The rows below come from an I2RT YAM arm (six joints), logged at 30 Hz.
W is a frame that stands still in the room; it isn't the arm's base.
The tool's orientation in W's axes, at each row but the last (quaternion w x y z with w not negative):
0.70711 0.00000 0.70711 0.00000
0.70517 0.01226 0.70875 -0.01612
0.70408 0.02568 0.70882 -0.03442
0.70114 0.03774 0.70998 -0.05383
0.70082 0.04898 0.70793 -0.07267
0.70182 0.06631 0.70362 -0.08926
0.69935 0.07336 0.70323 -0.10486
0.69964 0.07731 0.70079 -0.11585
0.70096 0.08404 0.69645 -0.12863
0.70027 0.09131 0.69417 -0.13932
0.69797 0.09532 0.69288 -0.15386
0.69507 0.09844 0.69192 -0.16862
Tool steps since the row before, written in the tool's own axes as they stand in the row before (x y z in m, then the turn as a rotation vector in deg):
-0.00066 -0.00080 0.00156 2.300 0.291 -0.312
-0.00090 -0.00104 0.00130 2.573 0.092 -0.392
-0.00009 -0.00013 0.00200 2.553 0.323 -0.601
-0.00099 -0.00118 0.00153 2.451 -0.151 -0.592
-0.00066 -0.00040 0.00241 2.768 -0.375 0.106
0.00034 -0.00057 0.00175 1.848 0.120 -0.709
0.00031 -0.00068 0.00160 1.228 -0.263 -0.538
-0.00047 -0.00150 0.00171 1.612 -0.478 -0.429
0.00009 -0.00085 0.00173 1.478 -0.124 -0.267
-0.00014 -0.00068 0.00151 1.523 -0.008 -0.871
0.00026 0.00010 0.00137 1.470 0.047 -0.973
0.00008 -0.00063 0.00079 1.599 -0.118 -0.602
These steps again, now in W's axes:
0.00156 -0.00080 0.00066 -0.312 0.291 -2.300
0.00126 -0.00109 0.00090 -0.401 0.094 -2.571
0.00198 -0.00030 0.00008 -0.590 0.342 -2.553
0.00138 -0.00135 0.00100 -0.641 -0.127 -2.440
0.00231 -0.00079 0.00066 0.005 -0.477 -2.754
0.00158 -0.00095 -0.00032 -0.677 0.213 -1.852
0.00138 -0.00107 -0.00028 -0.600 -0.173 -1.215
0.00124 -0.00188 0.00056 -0.557 -0.430 -1.586
0.00140 -0.00133 -0.00001 -0.296 -0.132 -1.472
0.00121 -0.00112 0.00021 -0.831 0.168 -1.536
0.00132 -0.00040 -0.00024 -0.907 0.259 -1.490
0.00050 -0.00088 0.00000 -0.626 -0.043 -1.594

